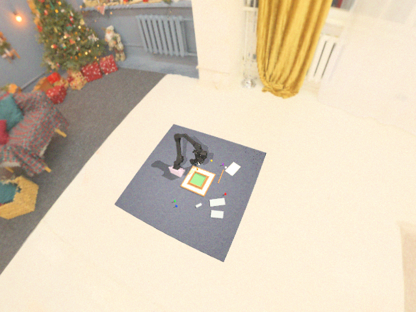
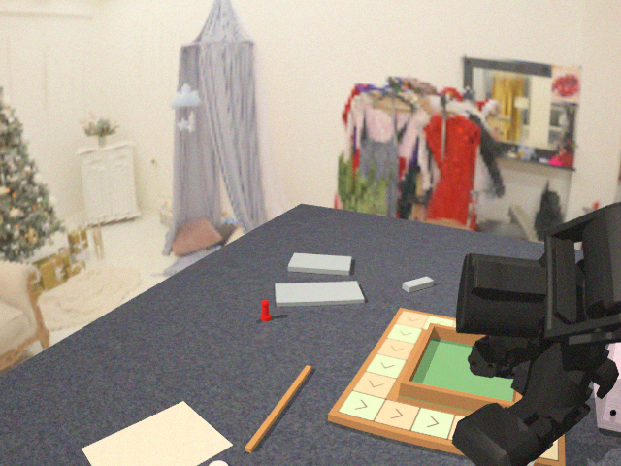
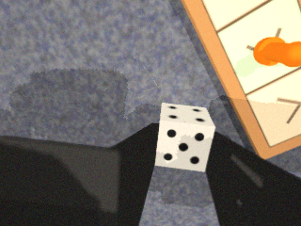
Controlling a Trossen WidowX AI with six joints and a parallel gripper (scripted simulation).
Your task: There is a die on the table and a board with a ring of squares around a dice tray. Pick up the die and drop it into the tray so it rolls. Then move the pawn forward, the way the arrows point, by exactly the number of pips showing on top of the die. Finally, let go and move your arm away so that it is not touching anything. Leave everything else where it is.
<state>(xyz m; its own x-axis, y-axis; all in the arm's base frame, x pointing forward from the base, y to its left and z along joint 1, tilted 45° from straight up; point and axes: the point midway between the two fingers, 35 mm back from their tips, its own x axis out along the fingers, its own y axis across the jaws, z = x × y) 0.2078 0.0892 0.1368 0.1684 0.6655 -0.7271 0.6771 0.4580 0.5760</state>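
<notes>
The orange pawn lies 70 mm to the right of my gripper tip and 20 mm below it. Also, from my gripper tip: green tray: 60 mm ahead, 190 mm to the right, 40 mm below; then white die: right at my gripper tip; then yellow piece: 110 mm ahead, 100 mm to the left, 40 mm below.
</notes>
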